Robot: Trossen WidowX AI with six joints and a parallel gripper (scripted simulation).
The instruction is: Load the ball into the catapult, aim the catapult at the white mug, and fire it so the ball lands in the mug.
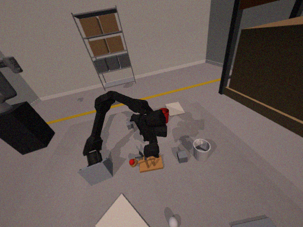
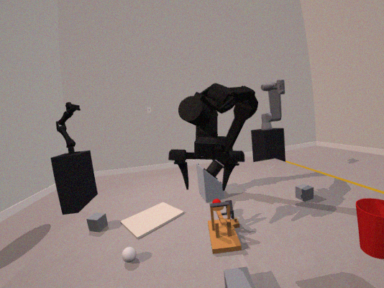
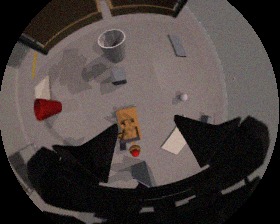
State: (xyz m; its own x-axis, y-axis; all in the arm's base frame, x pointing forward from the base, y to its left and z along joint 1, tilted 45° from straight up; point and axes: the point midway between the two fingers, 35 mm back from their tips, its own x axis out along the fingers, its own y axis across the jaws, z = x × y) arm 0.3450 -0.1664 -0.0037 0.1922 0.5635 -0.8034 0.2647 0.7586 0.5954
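Now: gripper tip 15 cm past the red ball, 13 cm above it and 8 cm to the right of it. From my gripper tip the other things lie so: orange wooden catapult 14 cm below, 8 cm to the left, 8 cm behind; then white ball 23 cm to the right, 17 cm below, 4 cm behind; then white mug 26 cm ahead, 16 cm below, 1 cm to the right.
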